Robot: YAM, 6 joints.
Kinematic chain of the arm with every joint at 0, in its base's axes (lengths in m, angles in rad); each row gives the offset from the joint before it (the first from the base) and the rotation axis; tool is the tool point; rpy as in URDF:
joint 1: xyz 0 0 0.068 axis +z
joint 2: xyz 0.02 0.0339 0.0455 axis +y
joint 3: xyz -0.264 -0.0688 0 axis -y
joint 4: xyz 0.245 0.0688 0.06 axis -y
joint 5: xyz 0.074 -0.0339 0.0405 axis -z
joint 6: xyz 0.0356 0 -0.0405 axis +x
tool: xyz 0 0 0 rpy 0 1.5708 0
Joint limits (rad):
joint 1: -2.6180..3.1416
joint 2: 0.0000..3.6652
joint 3: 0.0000..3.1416
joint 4: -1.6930..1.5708
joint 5: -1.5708..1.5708
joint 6: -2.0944..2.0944
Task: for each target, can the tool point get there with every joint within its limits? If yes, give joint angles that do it. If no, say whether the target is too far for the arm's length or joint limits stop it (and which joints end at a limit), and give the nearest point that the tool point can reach.
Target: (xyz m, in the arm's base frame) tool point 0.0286 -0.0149 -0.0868
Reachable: yes | joints 0.8844 3.1952 0.2705 0.7590 1.0915 1.5025
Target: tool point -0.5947 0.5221 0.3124
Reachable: no: too far | nearest point -0.4704 0.4130 0.2698 | short by 0.171 m
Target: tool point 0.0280 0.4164 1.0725
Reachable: no: too far | nearest point 0.0174 0.2590 0.6917 | short by 0.412 m
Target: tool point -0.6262 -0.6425 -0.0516
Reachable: no: too far | nearest point -0.4432 -0.4548 -0.0023 | short by 0.267 m
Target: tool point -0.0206 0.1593 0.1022
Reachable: yes | joints 1.6728 1.2934 0.3817 -0.5175 -0.1189 0.1218
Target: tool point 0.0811 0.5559 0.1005
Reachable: yes | joints 1.4453 2.5660 1.7781 0.5504 0.3111 -0.9951
